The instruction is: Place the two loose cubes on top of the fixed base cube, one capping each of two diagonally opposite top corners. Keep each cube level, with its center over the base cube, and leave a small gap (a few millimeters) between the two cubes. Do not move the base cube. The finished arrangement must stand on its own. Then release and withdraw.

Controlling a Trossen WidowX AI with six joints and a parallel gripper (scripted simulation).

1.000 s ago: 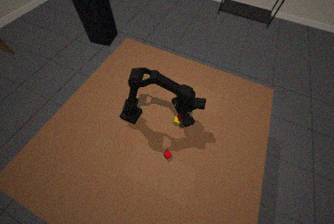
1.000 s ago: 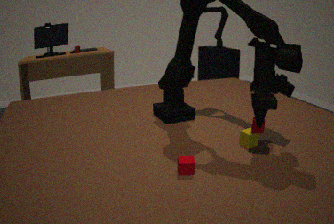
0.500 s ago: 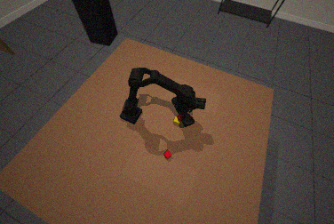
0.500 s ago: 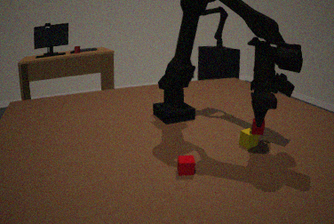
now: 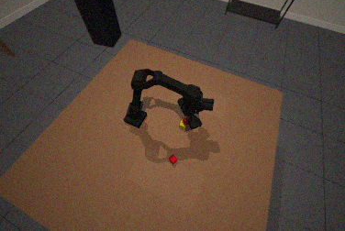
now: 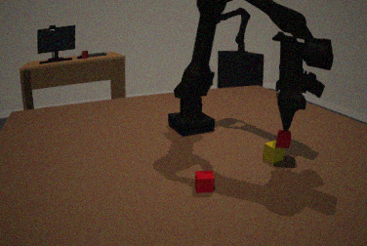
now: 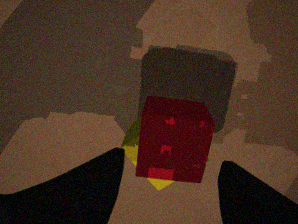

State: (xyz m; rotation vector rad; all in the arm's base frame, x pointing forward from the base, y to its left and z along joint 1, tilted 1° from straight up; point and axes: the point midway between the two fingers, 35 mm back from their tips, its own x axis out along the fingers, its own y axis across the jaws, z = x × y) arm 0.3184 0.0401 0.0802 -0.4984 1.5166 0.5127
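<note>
Now: the yellow cube 20 mm behind my gripper tip, 10 mm to the right of it and 60 mm below it.
</note>
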